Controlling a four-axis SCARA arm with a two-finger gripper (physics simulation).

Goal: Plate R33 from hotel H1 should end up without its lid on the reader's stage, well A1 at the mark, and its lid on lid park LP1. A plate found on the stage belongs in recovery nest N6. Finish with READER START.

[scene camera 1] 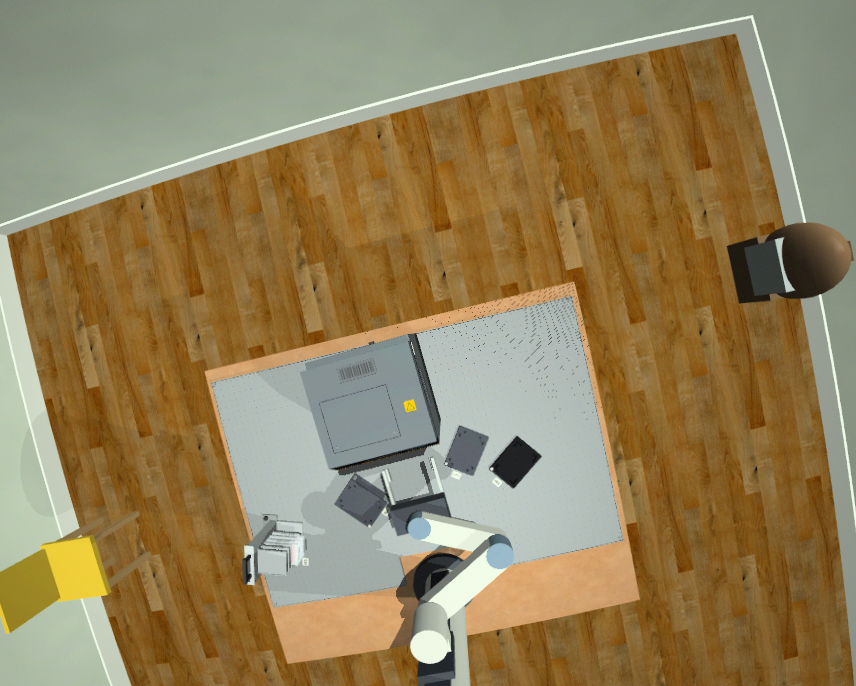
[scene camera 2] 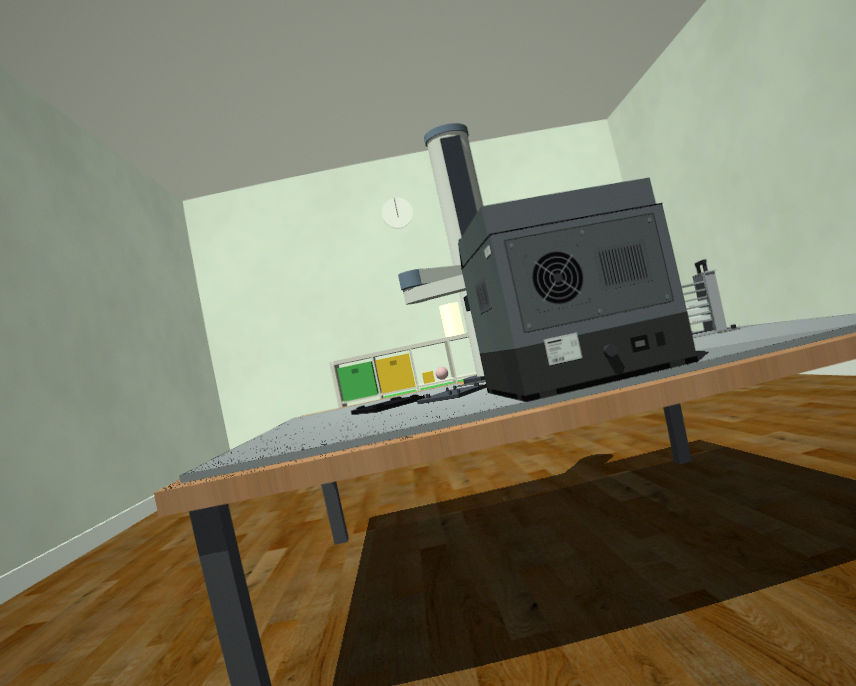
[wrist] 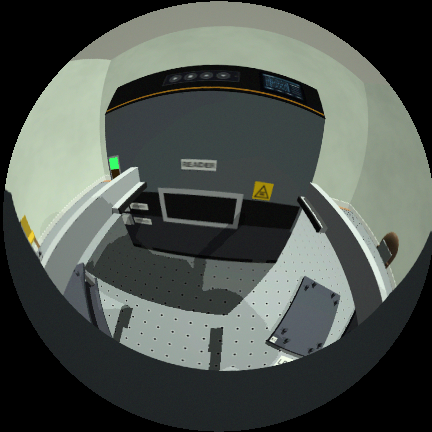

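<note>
The grey reader stands on the bench. Its framed front opening looks dark; no stage or plate shows in it. My gripper is open and empty, its fingers pointing at the reader front, close before it. The left finger partly covers the reader's two front buttons in the wrist view. Hotel H1 holds several plates at the bench's left; R33 cannot be made out. Lid park LP1 and black nest N6 bear no lid or plate.
The dark regrip stand is just left of my gripper. A green status light glows on the reader. The arm's links reach over the bench's near edge. A yellow chair stands on the floor at left.
</note>
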